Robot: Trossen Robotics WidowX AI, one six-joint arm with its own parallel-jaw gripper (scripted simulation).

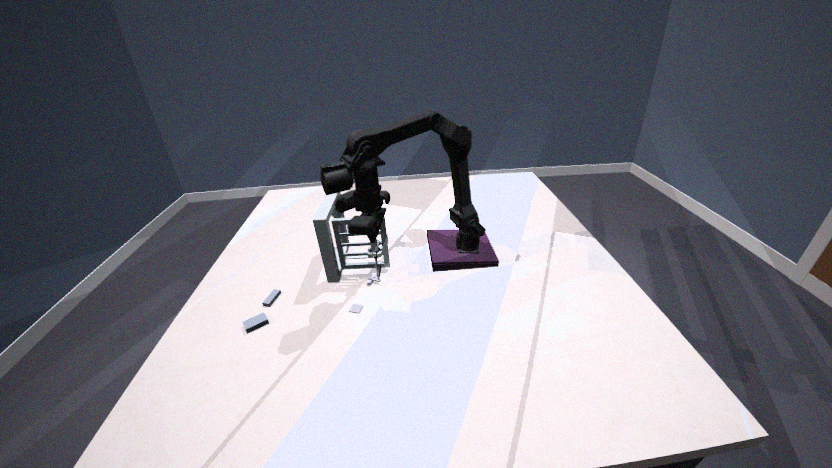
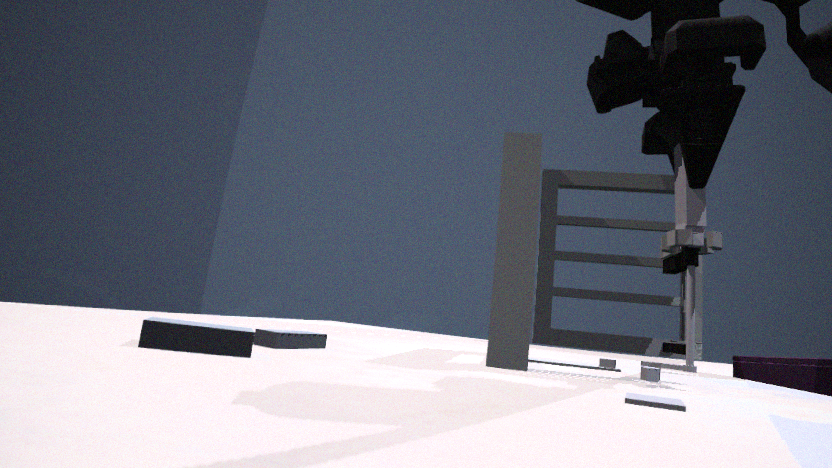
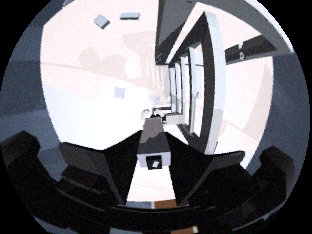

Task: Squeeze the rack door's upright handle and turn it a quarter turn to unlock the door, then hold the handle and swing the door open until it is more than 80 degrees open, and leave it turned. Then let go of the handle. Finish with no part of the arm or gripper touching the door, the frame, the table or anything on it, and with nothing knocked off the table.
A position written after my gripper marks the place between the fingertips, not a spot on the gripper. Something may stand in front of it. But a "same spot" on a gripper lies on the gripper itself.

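On the barred door, [image 3: 206,31] and [image 2: 563,174] are the same spot. My gripper shows in image 1 [374,239], and image 2 and image 3 show it too. It has a spot of its own that I can match, since on my gripper [image 2: 698,110] and [image 3: 121,182] are the same spot.
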